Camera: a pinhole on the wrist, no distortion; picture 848 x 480 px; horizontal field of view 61.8 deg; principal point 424.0 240.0 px. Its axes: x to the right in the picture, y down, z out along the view. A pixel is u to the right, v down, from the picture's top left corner.
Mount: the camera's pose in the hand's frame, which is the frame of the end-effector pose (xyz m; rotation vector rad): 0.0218 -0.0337 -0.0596 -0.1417 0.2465 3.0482
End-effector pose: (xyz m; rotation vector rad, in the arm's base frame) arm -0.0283 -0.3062 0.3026 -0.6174 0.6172 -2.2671
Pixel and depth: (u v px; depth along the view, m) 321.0 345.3 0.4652
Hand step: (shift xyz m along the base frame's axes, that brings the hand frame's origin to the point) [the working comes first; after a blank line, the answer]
In the camera's frame: -0.0676 0.0691 0.4652

0.1990 -0.1155 0.3494
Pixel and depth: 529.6 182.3 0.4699
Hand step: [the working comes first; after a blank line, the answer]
In the camera's frame: 0.0700 -0.0383 0.4699

0.3240 -0.0917 0.2297
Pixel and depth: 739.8 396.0 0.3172
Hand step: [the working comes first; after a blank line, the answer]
In the camera's frame: 0.1414 0.0698 0.3172

0.2228 0.0733 0.1780
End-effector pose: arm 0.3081 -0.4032 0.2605 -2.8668 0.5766 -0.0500
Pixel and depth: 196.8 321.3 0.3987
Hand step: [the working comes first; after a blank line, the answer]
In the camera's frame: -0.1279 0.0458 0.3987

0.1372 0.0497 -0.3396
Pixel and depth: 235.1 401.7 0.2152
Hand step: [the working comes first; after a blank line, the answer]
In the camera's frame: -0.0574 0.0491 0.2152

0.0835 0.0580 -0.1507
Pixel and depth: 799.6 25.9 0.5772
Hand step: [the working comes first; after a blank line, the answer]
In the camera's frame: 0.3060 -0.1744 0.5772

-0.3539 -0.0151 -0.4919
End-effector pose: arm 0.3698 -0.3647 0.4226 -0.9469 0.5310 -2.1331
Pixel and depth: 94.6 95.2 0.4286
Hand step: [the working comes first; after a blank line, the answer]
In the camera's frame: -0.1993 -0.0876 0.4286

0.2412 -0.2417 0.2579
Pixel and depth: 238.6 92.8 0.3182
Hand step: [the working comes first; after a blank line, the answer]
In the camera's frame: -0.0833 -0.0661 0.3182

0.1881 -0.1315 0.1523
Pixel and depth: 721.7 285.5 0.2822
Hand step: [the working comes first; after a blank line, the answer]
In the camera's frame: 0.1186 0.0181 0.2822

0.2168 0.0748 0.0765
